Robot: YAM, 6 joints.
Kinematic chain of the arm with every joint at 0, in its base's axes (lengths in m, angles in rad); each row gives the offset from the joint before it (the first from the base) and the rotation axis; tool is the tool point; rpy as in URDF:
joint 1: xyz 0 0 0.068 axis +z
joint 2: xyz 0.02 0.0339 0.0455 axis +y
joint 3: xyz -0.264 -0.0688 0 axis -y
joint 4: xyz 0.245 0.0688 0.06 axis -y
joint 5: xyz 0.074 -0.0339 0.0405 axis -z
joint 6: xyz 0.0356 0 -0.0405 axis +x
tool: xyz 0 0 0 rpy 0 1.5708 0
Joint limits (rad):
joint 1: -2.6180..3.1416
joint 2: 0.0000..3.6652
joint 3: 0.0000..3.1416
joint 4: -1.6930..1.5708
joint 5: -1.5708..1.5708
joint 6: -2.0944..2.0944
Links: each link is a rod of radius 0.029 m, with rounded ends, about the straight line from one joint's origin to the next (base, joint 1, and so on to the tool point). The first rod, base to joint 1, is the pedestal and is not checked.
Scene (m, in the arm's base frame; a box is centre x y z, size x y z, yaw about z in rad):
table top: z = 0
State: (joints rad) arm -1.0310 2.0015 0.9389 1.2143 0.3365 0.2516
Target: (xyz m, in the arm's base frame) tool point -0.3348 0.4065 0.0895
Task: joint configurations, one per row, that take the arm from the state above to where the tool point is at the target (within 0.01 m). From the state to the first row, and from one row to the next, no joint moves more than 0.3 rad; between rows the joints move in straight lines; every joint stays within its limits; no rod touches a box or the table.
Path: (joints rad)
1: -1.0133 1.7427 1.2312 1.2652 0.3424 0.2516
2: -0.9955 1.4839 1.5234 1.3162 0.3484 0.2516
3: -0.9778 1.2251 1.8157 1.3671 0.3543 0.2516
4: -0.9600 0.9663 2.1079 1.4180 0.3603 0.2516
5: -0.9423 0.7075 2.4002 1.4689 0.3662 0.2516
6: -0.9245 0.4487 2.6924 1.5199 0.3721 0.2516
7: -0.9068 0.1900 2.9847 1.5708 0.3781 0.2516

